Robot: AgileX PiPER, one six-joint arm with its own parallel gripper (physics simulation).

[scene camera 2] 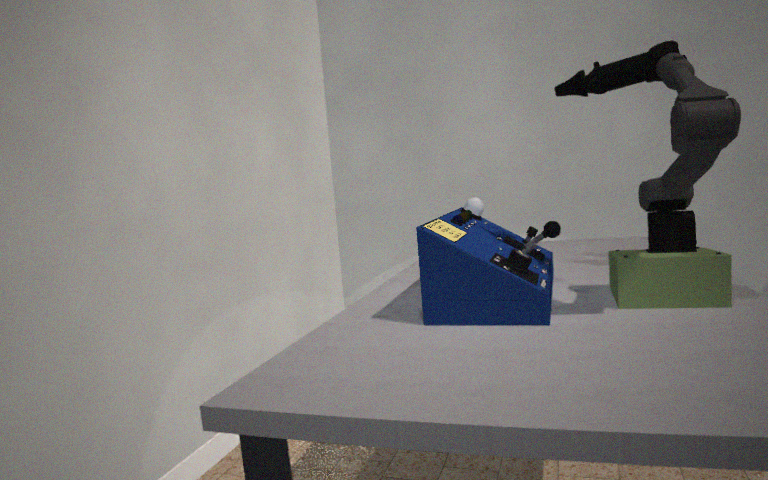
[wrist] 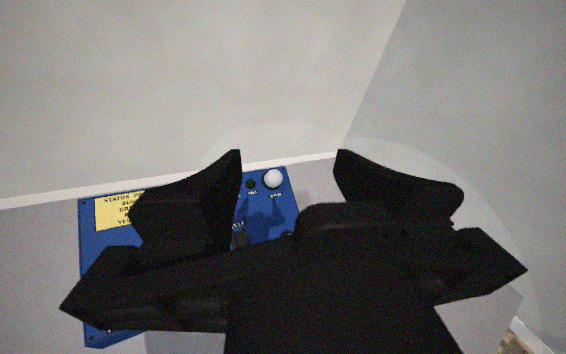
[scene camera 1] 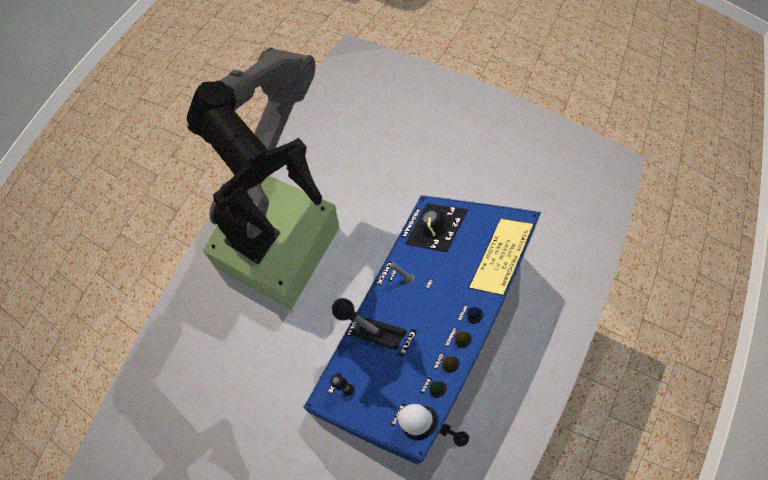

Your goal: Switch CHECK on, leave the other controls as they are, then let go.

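A blue sloped control panel [scene camera 1: 453,268] [scene camera 2: 481,294] [wrist: 90,255] stands on the table. Its CHECK switch [scene camera 1: 402,272] is a grey toggle lever that leans toward the OFF label, away from the ON label. In the wrist view the switch is hidden. The PROGRAM knob [scene camera 1: 431,224] has a yellow pointer turned toward P4. The CYCLE lever [scene camera 1: 342,309] [scene camera 2: 551,229] leans toward the robot's side. My gripper [scene camera 1: 297,217] [scene camera 2: 557,90] [wrist: 289,161] is open and empty, high above the table and well apart from the panel.
A white STATUS dome [scene camera 1: 415,419] [scene camera 2: 474,206] [wrist: 273,178] and a small black-tipped control [scene camera 1: 339,382] stand on the panel. A black knob [scene camera 1: 461,438] sticks out at its side. A yellow label [scene camera 1: 501,257] [scene camera 2: 444,229] [wrist: 112,212] lies on it. The arm stands on a green base [scene camera 1: 308,266] [scene camera 2: 671,280].
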